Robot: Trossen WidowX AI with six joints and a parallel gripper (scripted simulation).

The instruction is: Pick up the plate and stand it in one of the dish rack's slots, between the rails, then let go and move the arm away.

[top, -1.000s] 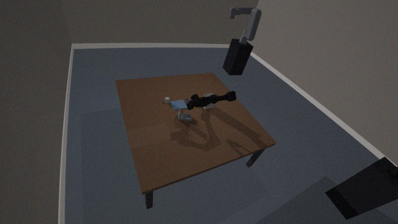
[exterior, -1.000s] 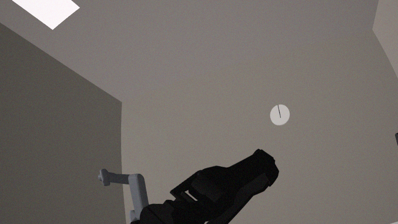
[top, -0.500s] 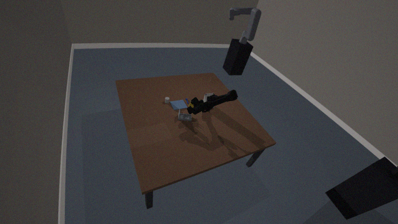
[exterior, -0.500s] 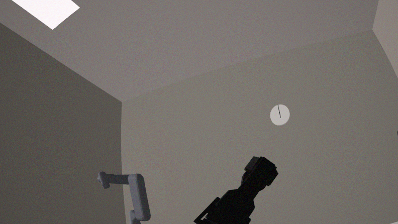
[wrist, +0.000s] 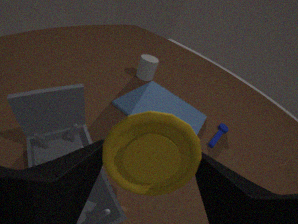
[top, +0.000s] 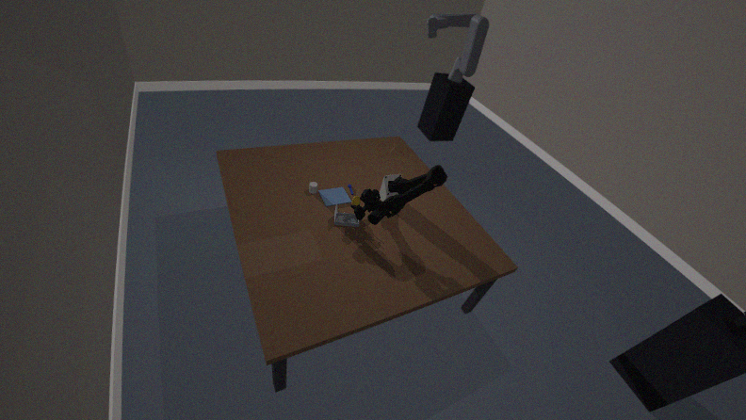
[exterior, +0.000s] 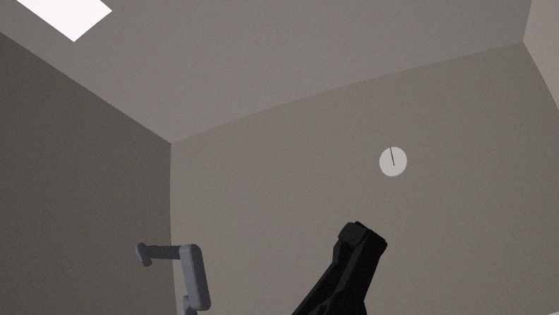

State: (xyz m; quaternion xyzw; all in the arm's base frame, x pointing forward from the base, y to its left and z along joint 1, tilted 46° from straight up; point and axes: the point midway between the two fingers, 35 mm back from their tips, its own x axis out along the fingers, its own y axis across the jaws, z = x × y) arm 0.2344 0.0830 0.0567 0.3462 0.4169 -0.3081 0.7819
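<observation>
Now: the grey wire dish rack 6 cm below my gripper tip, 5 cm to the left of it and 5 cm ahead of it. Also, from my gripper tip: yellow plate: 1 cm to the left; blue mat: 14 cm to the right, 8 cm below, 6 cm ahead; blue spoon: 20 cm to the right, 8 cm below, 5 cm behind.
</observation>
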